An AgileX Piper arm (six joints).
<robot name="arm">
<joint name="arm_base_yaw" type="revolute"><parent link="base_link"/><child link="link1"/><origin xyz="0 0 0.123"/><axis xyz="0 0 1"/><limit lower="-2.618" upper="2.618"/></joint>
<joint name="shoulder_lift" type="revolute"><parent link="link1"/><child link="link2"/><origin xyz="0 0 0" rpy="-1.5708 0 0"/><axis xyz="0 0 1"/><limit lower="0" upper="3.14"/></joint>
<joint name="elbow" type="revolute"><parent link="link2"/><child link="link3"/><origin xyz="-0.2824 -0.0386 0"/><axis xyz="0 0 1"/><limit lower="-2.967" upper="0"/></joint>
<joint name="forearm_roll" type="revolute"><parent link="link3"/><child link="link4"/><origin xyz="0.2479 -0.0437 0" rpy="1.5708 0 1.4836"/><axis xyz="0 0 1"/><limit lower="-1.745" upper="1.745"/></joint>
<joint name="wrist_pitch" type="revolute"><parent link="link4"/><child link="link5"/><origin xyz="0 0 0" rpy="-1.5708 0 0"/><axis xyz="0 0 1"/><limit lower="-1.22" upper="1.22"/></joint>
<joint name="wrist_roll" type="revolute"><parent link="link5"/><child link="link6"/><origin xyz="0 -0.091 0" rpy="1.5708 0 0"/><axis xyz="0 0 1"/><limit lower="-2.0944" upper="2.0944"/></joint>
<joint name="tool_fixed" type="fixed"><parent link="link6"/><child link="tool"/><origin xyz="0 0 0"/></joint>
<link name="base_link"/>
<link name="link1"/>
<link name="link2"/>
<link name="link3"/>
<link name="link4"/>
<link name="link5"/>
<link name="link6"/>
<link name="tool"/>
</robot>
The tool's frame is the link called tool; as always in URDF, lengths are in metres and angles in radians.
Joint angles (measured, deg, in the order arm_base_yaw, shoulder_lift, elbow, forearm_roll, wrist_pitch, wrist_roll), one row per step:
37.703, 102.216, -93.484, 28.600, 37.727, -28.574
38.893, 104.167, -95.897, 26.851, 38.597, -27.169
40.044, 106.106, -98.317, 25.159, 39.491, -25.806
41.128, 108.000, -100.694, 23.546, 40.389, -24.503
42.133, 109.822, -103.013, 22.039, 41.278, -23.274
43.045, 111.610, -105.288, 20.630, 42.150, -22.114
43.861, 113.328, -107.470, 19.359, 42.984, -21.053
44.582, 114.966, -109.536, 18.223, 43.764, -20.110
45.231, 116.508, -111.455, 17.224, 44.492, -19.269
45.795, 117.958, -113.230, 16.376, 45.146, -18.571
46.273, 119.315, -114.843, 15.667, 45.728, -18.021
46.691, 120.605, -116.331, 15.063, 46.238, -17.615
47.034, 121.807, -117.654, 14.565, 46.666, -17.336
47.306, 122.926, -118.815, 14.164, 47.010, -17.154
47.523, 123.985, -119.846, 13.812, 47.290, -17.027
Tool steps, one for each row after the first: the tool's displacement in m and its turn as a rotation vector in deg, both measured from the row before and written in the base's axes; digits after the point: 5 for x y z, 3 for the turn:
0.00143, 0.01100, -0.00260, -0.963, 0.146, 0.866
0.00117, 0.01082, -0.00276, -0.948, 0.125, 0.805
0.00097, 0.01038, -0.00290, -0.921, 0.106, 0.720
0.00079, 0.00980, -0.00287, -0.863, 0.081, 0.630
0.00086, 0.00922, -0.00302, -0.818, 0.071, 0.525
0.00086, 0.00854, -0.00310, -0.749, 0.069, 0.436
0.00089, 0.00784, -0.00319, -0.688, 0.055, 0.364
0.00077, 0.00720, -0.00328, -0.630, 0.070, 0.315
0.00079, 0.00654, -0.00333, -0.563, 0.059, 0.281
0.00085, 0.00585, -0.00345, -0.519, 0.054, 0.260
0.00089, 0.00537, -0.00357, -0.490, 0.023, 0.268
0.00099, 0.00474, -0.00370, -0.460, 0.013, 0.253
0.00112, 0.00416, -0.00384, -0.425, 0.018, 0.225
0.00125, 0.00369, -0.00402, -0.417, 0.023, 0.190

